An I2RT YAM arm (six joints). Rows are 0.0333 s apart.
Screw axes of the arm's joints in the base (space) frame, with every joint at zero. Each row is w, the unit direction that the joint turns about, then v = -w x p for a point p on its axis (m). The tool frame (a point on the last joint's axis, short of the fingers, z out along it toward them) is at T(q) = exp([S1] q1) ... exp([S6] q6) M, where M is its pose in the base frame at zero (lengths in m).
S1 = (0, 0, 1, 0, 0, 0)
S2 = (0, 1, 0, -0.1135, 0, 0.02)
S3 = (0, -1, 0, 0.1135, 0, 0.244)
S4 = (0, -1, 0, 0.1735, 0, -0.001)
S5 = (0, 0, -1, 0, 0.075, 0)
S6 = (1, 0, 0, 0, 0.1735, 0)
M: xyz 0.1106 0 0.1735 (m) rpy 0 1.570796 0 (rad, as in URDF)
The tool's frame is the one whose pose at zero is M.
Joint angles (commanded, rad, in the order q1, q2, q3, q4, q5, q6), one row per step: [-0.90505 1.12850 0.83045 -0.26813 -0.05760 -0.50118]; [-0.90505 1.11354 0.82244 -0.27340 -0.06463 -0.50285]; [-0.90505 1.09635 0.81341 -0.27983 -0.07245 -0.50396]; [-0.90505 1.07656 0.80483 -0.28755 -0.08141 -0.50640]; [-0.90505 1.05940 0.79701 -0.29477 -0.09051 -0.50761]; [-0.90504 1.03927 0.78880 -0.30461 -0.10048 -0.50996]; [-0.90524 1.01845 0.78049 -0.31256 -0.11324 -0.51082]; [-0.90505 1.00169 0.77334 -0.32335 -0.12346 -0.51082]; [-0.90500 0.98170 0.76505 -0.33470 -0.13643 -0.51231]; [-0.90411 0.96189 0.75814 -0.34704 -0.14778 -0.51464]
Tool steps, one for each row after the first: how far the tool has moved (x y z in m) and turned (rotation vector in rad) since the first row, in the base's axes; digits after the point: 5 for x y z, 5 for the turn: [-0.00189 0.00281 0.00020 0.00006 -0.00296 0.00683]; [-0.00406 0.00603 0.00038 0.00064 -0.00662 0.01403]; [-0.00649 0.00963 0.00111 -0.00059 -0.01101 0.02292]; [-0.00859 0.01283 0.00150 0.00001 -0.01538 0.03127]; [-0.01107 0.01656 0.00207 0.00023 -0.01938 0.04098]; [-0.01351 0.02033 0.00284 0.00021 -0.02695 0.05209]; [-0.01558 0.02362 0.00282 0.00447 -0.03054 0.06093]; [-0.01799 0.02745 0.00295 0.00750 -0.03530 0.07277]; [-0.02027 0.03131 0.00333 0.00934 -0.03900 0.08451]
